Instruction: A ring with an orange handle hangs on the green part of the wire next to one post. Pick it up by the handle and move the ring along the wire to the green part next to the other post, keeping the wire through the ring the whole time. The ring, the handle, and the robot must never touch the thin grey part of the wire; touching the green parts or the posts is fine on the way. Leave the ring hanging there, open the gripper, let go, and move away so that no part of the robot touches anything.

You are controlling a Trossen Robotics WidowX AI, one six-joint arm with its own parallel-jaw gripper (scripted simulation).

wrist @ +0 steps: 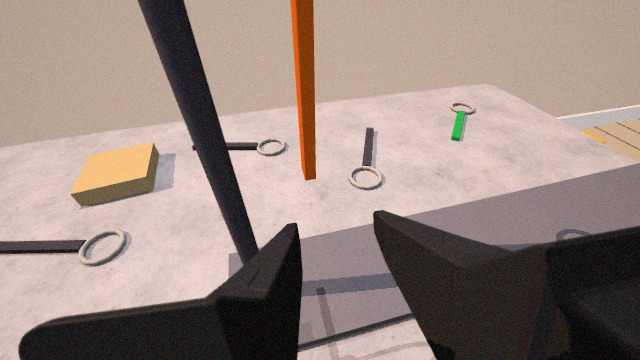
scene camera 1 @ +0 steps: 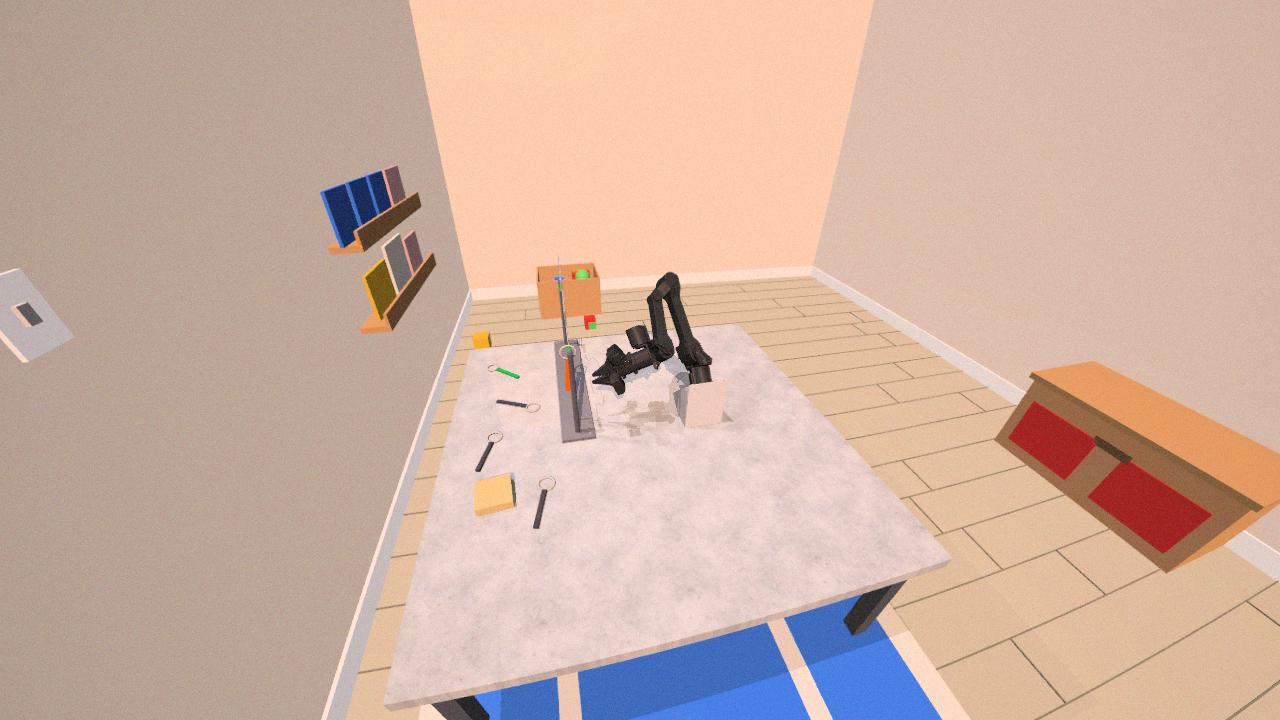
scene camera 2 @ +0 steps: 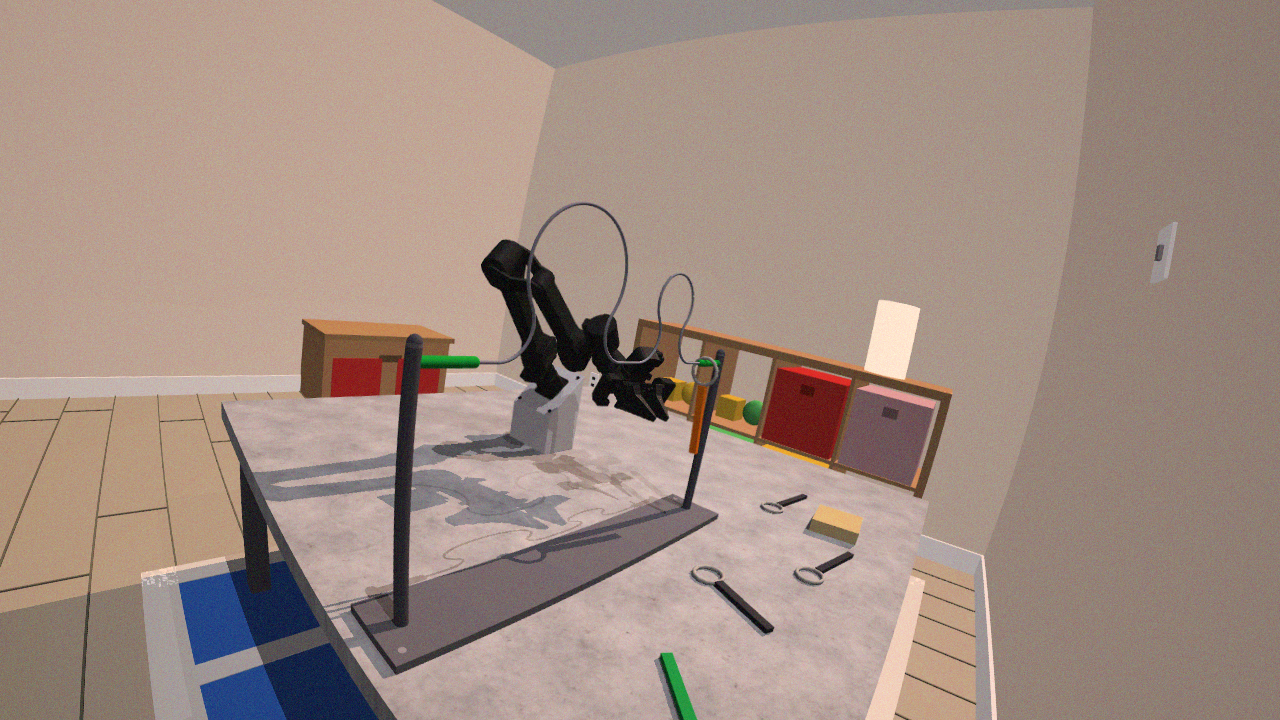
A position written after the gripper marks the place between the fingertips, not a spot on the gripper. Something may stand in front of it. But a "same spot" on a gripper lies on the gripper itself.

The gripper shows in the wrist view, in scene camera 1 and in scene camera 2 [661,419]. The same spot on the gripper: [wrist: 461,292] is [scene camera 1: 606,367].
